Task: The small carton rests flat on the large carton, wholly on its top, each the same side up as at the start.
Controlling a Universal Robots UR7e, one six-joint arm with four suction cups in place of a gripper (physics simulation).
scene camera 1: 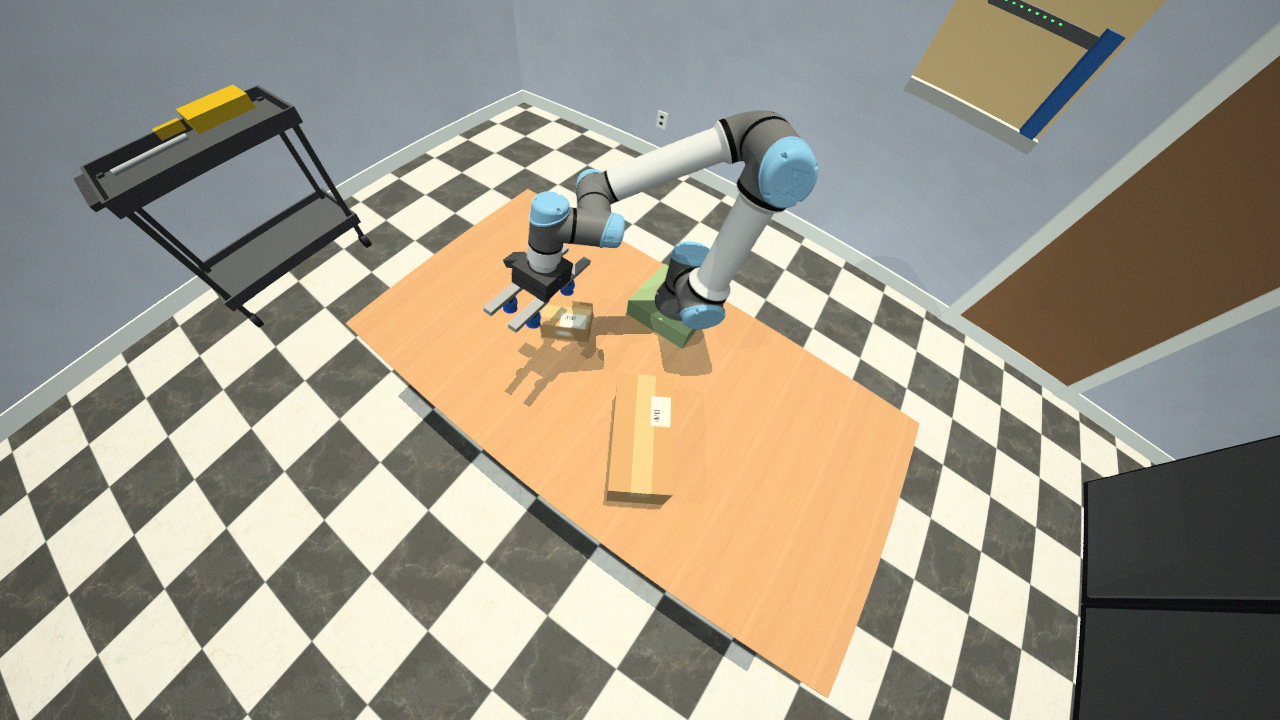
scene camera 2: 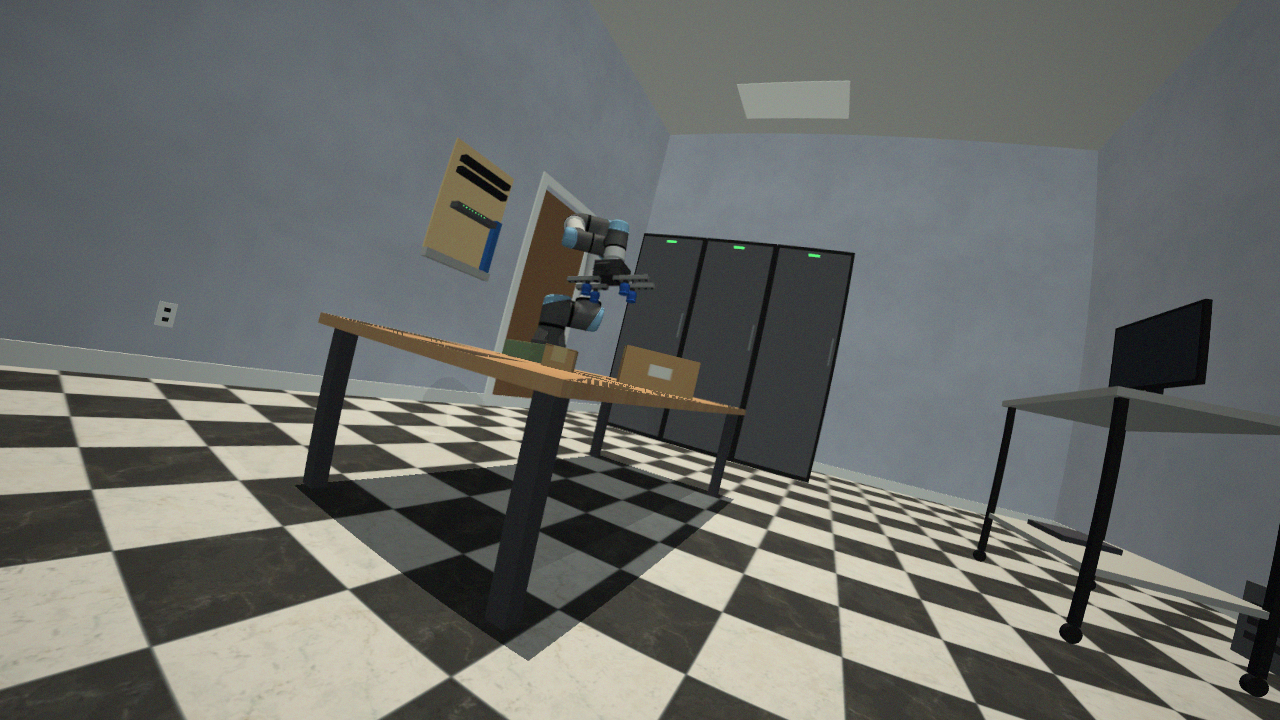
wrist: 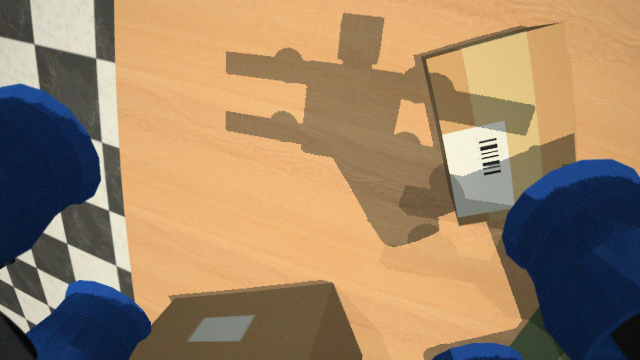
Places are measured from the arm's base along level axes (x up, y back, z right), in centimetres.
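Pixels of known places: hand, its tool point: point(scene camera 2: 608, 297) point(wrist: 288, 284); arm's base, origin of its link: point(scene camera 1: 677, 302).
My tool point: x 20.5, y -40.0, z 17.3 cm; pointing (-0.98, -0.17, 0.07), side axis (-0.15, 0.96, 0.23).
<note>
Ahead of a thing's pixels: the offset from my tool point to its top centre. Level surfaces: height alone.
The small carton {dx -20.3, dy +11.0, dz +4.0 cm} point(scene camera 1: 572, 319) point(scene camera 2: 559, 357) point(wrist: 500, 165) lies on the table, with a tape strip and barcode label on its upturned face. The large carton {dx -12.4, dy -2.5, dz -39.7 cm} point(scene camera 1: 640, 438) point(scene camera 2: 662, 371) point(wrist: 240, 320) lies flat on the table, apart from it, nearer the bottom in scene camera 1; its side face with a pale label shows low in the wrist view. My gripper point(scene camera 1: 538, 302) point(scene camera 2: 610, 292) point(wrist: 303, 265), four blue suction cups under a black body, hangs in the air above and beside the small carton, with nothing on its cups. It is open. The fourth cup is hidden in scene camera 1.
The arm's base stands on a green block point(scene camera 1: 660, 324) point(scene camera 2: 523, 349) at the back of the wooden table {dx -27.7 cm} point(scene camera 1: 787, 483). The table's front edge runs down the left of the wrist view. A dark cart point(scene camera 1: 295, 116) with yellow boxes stands off the table.
</note>
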